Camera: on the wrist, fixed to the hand. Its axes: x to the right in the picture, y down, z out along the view.
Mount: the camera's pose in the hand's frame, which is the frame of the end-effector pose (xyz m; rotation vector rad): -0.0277 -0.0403 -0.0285 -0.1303 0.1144 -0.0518
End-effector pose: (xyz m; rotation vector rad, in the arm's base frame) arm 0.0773 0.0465 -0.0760 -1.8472 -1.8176 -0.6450
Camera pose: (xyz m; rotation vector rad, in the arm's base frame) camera 0.0364 0.0077 -0.0709 -1.8098 -1.7916 -0.8888
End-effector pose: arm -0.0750 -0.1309 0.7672 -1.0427 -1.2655 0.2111
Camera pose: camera -0.0763 -0.1860 0.7799 -1.1161 -1.2133 0.0289
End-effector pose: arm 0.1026 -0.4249 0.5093 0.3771 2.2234 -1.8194
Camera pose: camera 0.1138 -0.4058 0.5614 0.4111 2.4352 -1.7057
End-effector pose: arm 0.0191 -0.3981 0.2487 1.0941 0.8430 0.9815
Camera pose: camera -0.0079 -0.4212 0.2046 0.9076 0.8830 1.0484
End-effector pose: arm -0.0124 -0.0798 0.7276 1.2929 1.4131 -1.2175
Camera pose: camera -0.0487 -0.0562 0.7641 1.2593 1.5898 -1.0805
